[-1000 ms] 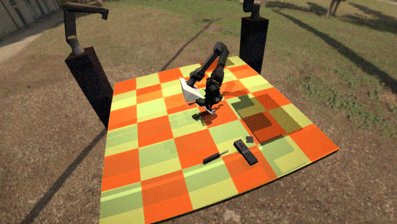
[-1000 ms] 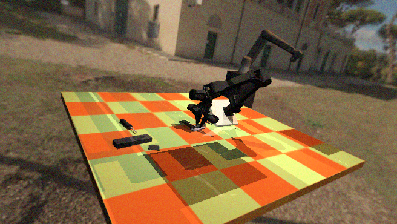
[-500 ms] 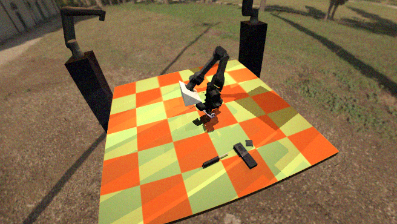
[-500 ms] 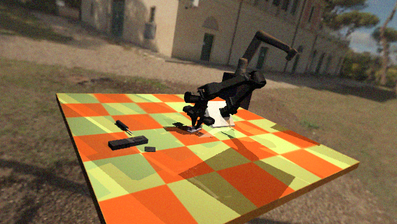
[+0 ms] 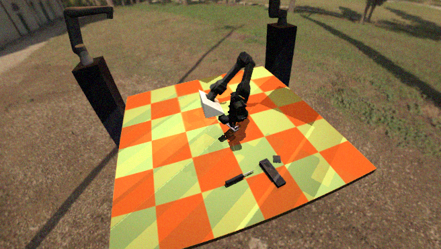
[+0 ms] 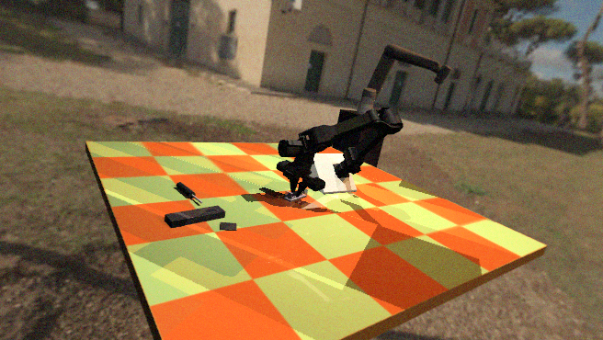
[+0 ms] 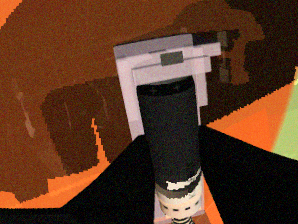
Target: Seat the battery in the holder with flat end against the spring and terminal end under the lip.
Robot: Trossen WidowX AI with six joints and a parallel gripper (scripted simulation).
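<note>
My gripper tip is 10 mm below the battery. Also, from my gripper tip: screwdriver (350 mm ahead, 80 mm to the right); small black square (320 mm ahead, 130 mm to the left, 10 mm below); long black bar (380 mm ahead, 70 mm to the left, 10 mm above).
</note>
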